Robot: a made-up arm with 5 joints. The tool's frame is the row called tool.
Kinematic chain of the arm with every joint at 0, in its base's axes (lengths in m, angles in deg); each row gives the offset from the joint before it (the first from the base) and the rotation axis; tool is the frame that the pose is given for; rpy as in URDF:
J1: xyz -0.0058 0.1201 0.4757 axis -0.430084 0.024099 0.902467
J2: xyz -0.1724 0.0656 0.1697 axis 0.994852 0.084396 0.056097
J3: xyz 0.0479 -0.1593 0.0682 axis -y
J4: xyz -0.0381 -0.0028 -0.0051 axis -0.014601 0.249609 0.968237
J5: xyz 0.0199 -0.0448 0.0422 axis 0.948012 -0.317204 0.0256
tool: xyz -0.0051 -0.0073 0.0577 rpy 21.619 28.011 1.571
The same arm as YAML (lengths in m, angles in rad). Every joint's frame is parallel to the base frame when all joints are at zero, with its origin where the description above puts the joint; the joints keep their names.
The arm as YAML. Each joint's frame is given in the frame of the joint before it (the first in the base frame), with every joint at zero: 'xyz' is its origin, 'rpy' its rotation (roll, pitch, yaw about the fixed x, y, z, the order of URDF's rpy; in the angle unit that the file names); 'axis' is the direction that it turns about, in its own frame. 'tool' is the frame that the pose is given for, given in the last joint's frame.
units:
  length: m
  angle: rad
joints:
  - name: J1
    type: revolute
    origin:
      xyz: [-0.0058, 0.1201, 0.4757]
      rpy: [0.0, 0.0, 0.0]
    axis: [-0.430084, 0.024099, 0.902467]
  - name: J2
    type: revolute
    origin:
      xyz: [-0.1724, 0.0656, 0.1697]
      rpy: [0.0, 0.0, 0.0]
    axis: [0.994852, 0.084396, 0.056097]
  - name: J3
    type: revolute
    origin:
      xyz: [0.0479, -0.1593, 0.0682]
      rpy: [0.0, 0.0, 0.0]
    axis: "-y"
  - name: J4
    type: revolute
    origin:
      xyz: [-0.0381, -0.0028, -0.0051]
      rpy: [0.0, 0.0, 0.0]
    axis: [-0.014601, 0.249609, 0.968237]
  - name: J5
    type: revolute
    origin:
      xyz: [0.0199, -0.0448, 0.0422]
      rpy: [0.0, 0.0, 0.0]
    axis: [0.948012, -0.317204, 0.0256]
tool:
  origin:
    xyz: [-0.0051, -0.0073, 0.0577]
    rpy: [0.3773, 0.4889, 0.0274]

